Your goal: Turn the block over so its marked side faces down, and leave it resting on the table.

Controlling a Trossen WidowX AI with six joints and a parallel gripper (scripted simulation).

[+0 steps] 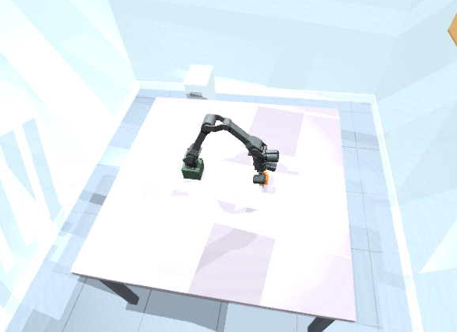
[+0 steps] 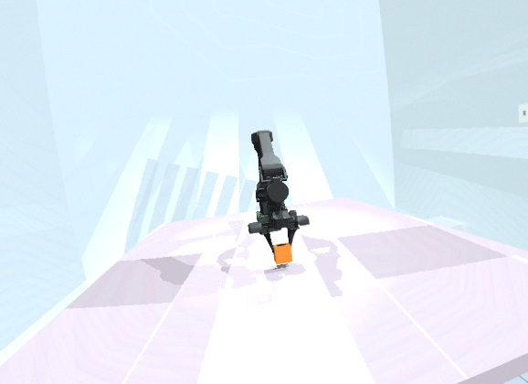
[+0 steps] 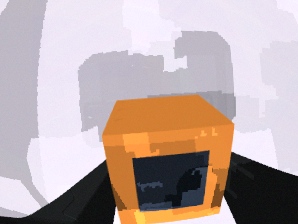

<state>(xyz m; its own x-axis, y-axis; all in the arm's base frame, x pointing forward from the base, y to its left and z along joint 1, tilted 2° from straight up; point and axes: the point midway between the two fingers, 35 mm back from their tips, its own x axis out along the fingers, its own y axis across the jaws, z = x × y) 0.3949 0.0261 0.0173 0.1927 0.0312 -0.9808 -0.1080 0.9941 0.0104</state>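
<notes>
The orange block lies 1 cm above my gripper tip.
</notes>
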